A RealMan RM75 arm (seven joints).
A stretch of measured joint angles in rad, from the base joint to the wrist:
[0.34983 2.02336 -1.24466 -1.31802 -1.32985 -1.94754 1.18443]
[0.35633 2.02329 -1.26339 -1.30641 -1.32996 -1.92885 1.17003]
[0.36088 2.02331 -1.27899 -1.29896 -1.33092 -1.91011 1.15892]
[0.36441 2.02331 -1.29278 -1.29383 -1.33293 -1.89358 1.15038]
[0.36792 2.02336 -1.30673 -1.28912 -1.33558 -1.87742 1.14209]
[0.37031 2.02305 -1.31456 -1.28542 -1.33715 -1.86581 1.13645]
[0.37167 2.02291 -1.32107 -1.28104 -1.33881 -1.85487 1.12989]
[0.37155 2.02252 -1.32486 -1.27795 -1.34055 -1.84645 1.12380]
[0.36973 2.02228 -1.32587 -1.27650 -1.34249 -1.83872 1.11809]
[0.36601 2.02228 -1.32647 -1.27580 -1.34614 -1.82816 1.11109]
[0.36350 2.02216 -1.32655 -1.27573 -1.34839 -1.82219 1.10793]
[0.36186 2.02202 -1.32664 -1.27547 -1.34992 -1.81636 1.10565]
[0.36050 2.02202 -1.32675 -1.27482 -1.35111 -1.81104 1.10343]
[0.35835 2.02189 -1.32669 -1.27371 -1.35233 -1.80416 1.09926]
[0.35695 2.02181 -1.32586 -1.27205 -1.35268 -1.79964 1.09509]
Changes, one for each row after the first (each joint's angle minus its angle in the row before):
[0.00650 -0.00007 -0.01873 0.01161 -0.00011 0.01869 -0.01440]
[0.00455 0.00002 -0.01560 0.00745 -0.00096 0.01874 -0.01111]
[0.00353 0.00000 -0.01379 0.00513 -0.00201 0.01653 -0.00854]
[0.00351 0.00005 -0.01395 0.00471 -0.00265 0.01616 -0.00829]
[0.00239 -0.00031 -0.00783 0.00370 -0.00157 0.01161 -0.00564]
[0.00136 -0.00014 -0.00651 0.00438 -0.00166 0.01094 -0.00656]
[-0.00012 -0.00039 -0.00379 0.00309 -0.00174 0.00842 -0.00609]
[-0.00182 -0.00024 -0.00101 0.00145 -0.00194 0.00773 -0.00571]
[-0.00372 0.00000 -0.00060 0.00070 -0.00365 0.01056 -0.00700]
[-0.00251 -0.00012 -0.00008 0.00007 -0.00225 0.00597 -0.00316]
[-0.00164 -0.00014 -0.00009 0.00026 -0.00153 0.00583 -0.00228]
[-0.00136 0.00000 -0.00011 0.00065 -0.00119 0.00532 -0.00222]
[-0.00215 -0.00013 0.00006 0.00111 -0.00122 0.00688 -0.00417]
[-0.00140 -0.00008 0.00083 0.00166 -0.00035 0.00452 -0.00417]

